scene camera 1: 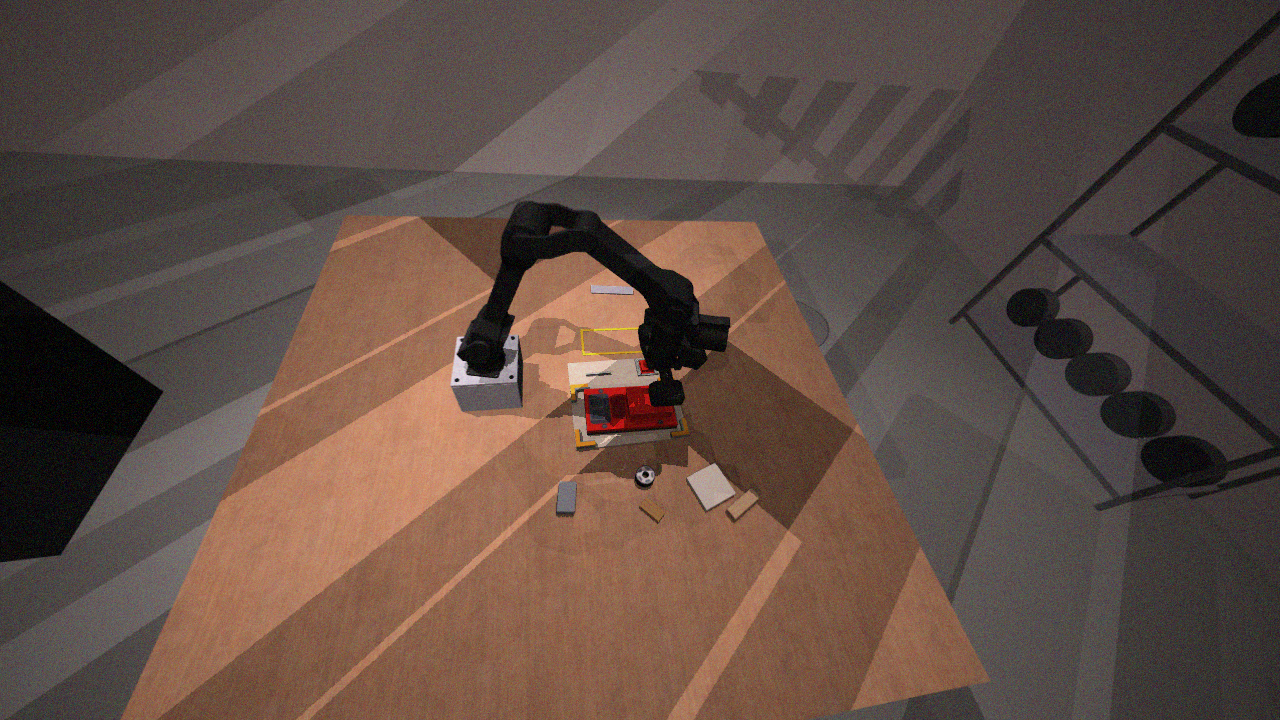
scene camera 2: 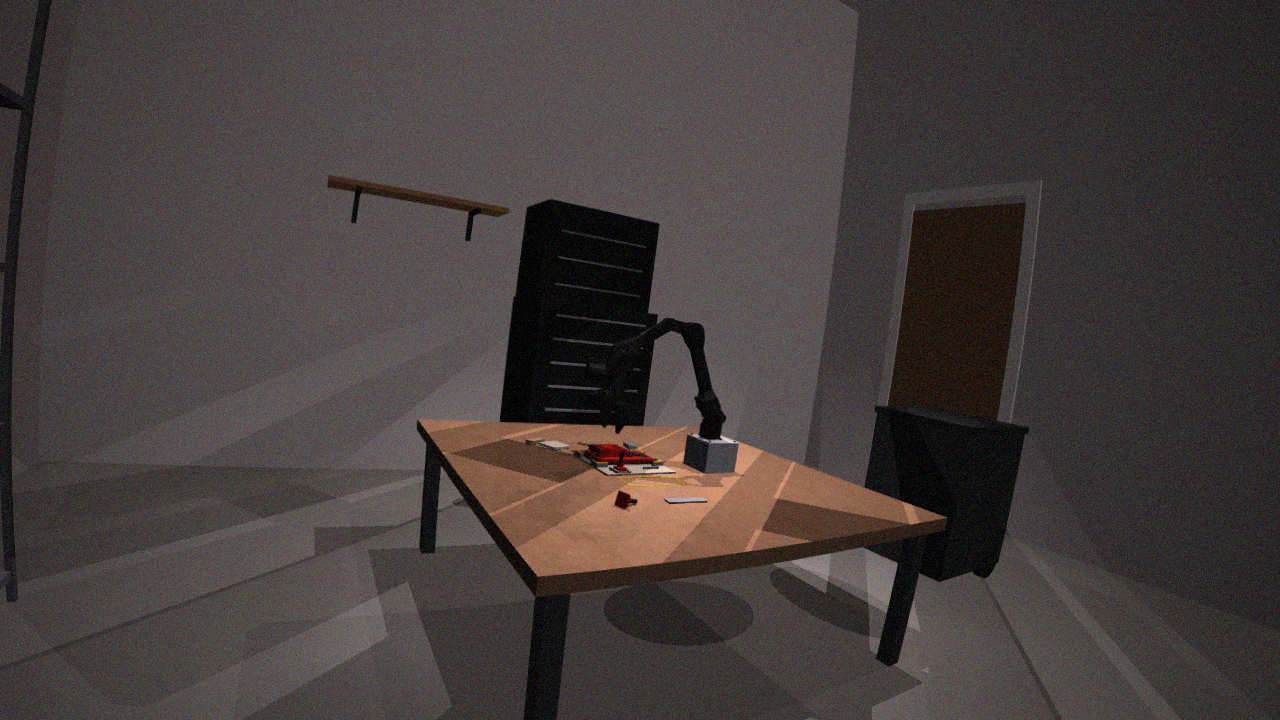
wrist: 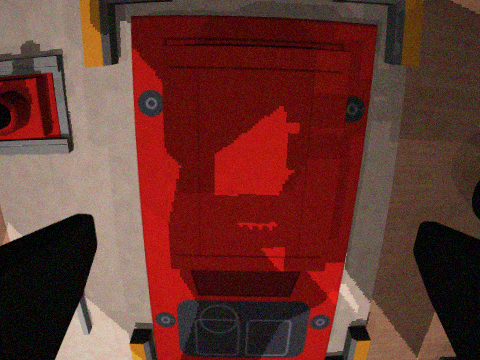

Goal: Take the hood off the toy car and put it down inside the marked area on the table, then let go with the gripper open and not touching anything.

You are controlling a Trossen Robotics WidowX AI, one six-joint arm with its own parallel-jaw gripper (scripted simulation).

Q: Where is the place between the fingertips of my gripper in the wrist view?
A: At 259,235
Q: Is my gripper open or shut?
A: Open.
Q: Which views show my gripper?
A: Scene camera 1, scene camera 2 and the wrist view: all of them.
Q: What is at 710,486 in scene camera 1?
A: A white tile.
